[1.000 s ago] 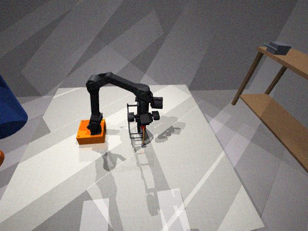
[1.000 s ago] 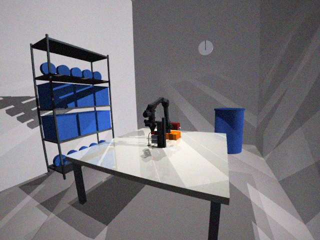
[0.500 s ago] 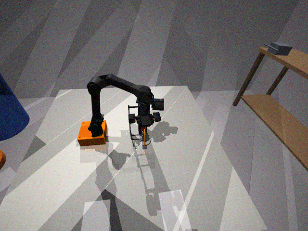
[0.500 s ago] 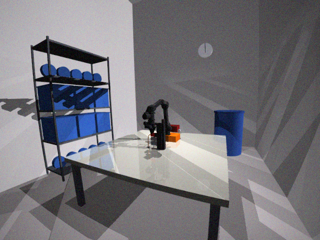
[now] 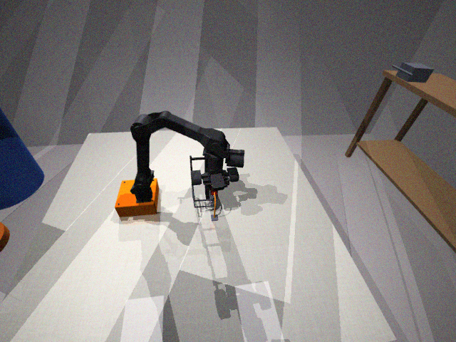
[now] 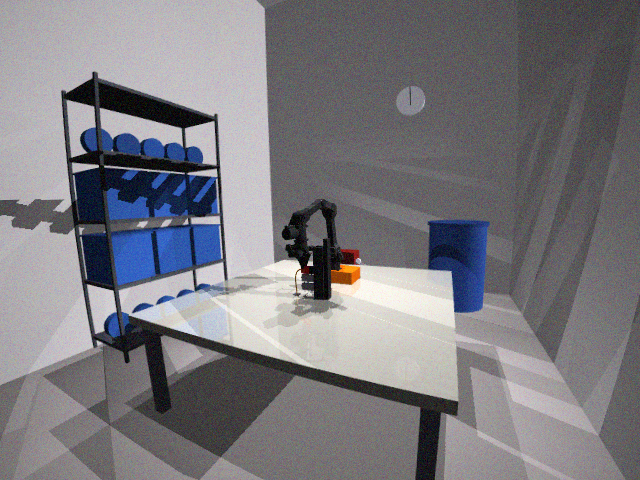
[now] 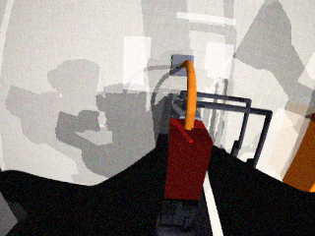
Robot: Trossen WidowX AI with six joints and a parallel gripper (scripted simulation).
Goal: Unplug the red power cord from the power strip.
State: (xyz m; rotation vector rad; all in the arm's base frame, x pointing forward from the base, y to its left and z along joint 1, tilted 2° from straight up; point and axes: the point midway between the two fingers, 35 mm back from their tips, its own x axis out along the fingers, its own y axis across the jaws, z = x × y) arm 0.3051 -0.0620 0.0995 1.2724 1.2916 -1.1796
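Now: the red plug 3 cm to the left of my gripper tip.
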